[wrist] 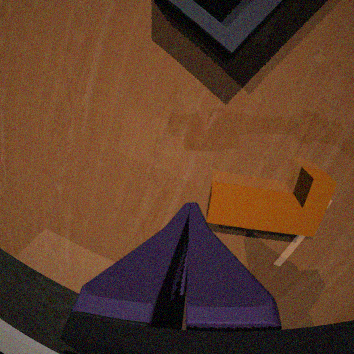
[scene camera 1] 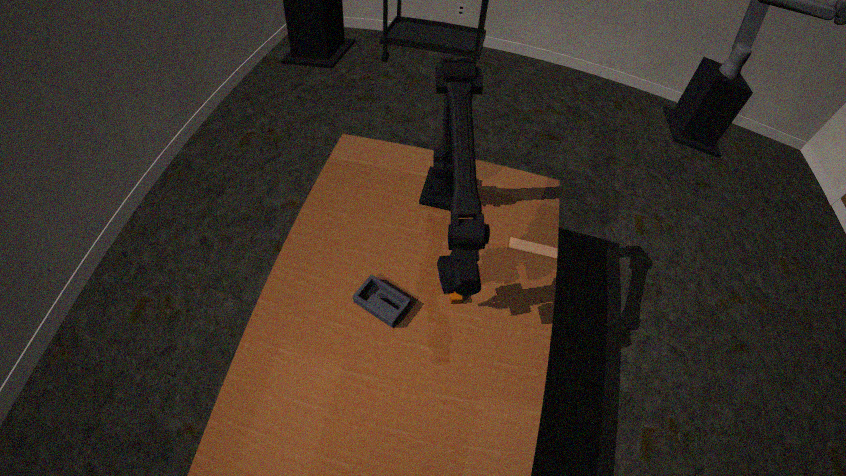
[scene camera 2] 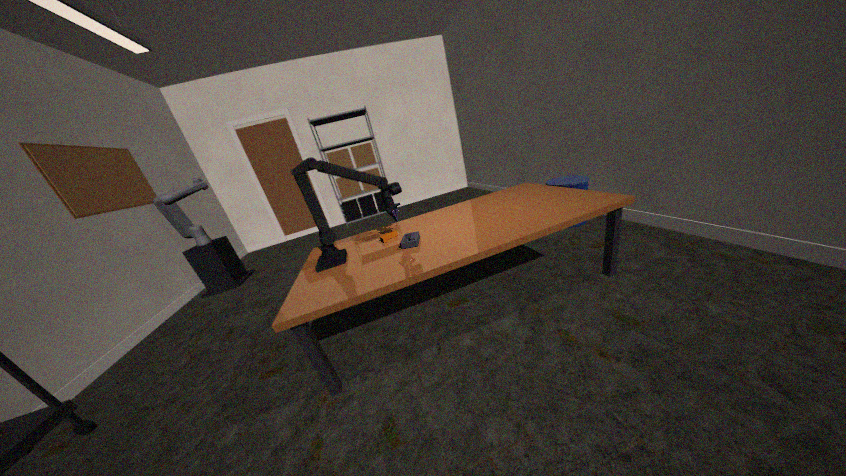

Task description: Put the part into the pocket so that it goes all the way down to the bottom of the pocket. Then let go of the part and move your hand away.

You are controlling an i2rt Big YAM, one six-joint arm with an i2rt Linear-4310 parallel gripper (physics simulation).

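Seen in the pictures: gripper, fingertip midpoint: (wrist: pixel 191 210) (scene camera 1: pixel 446 293) (scene camera 2: pixel 397 221); arm's base, origin of the base link: (scene camera 1: pixel 447 187) (scene camera 2: pixel 331 257).
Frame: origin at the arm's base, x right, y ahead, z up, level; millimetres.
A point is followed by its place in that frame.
Note:
The orange part (scene camera 1: pixel 456 296) {z 1, x -113, y 392 mm} (scene camera 2: pixel 388 236) {z -9, x -85, y 346 mm} (wrist: pixel 260 206) {z 2, x -94, y 360 mm} lies on the table, apart from the pocket block; in the scene camera 1 view the arm hides most of it. In the wrist view it has a raised or notched right end. The grey block with the pocket (scene camera 1: pixel 382 301) {z 8, x 82, y 468 mm} (scene camera 2: pixel 409 240) {z -27, x 49, y 454 mm} (wrist: pixel 234 39) {z 8, x 17, y 441 mm} sits on the table; its near corner shows at the top of the wrist view. My gripper (scene camera 2: pixel 396 219) {z 71, x -83, y 425 mm} (wrist: pixel 191 210) {z 71, x -83, y 425 mm} is shut and empty, its purple fingertips together. It is above the table, and in the wrist view its tips appear just left of the part.
The wooden table (scene camera 1: pixel 354 384) {z -29, x 88, y 713 mm} (scene camera 2: pixel 502 219) {z -28, x 178, y 990 mm} carries the arm's base (scene camera 1: pixel 436 188) {z 16, x 33, y 30 mm} (scene camera 2: pixel 331 258) {z 13, x 51, y 9 mm} at one end. The arm casts shadows across the table beside the part. Another grey arm on a black pedestal (scene camera 1: pixel 709 106) (scene camera 2: pixel 216 264) stands off the table.

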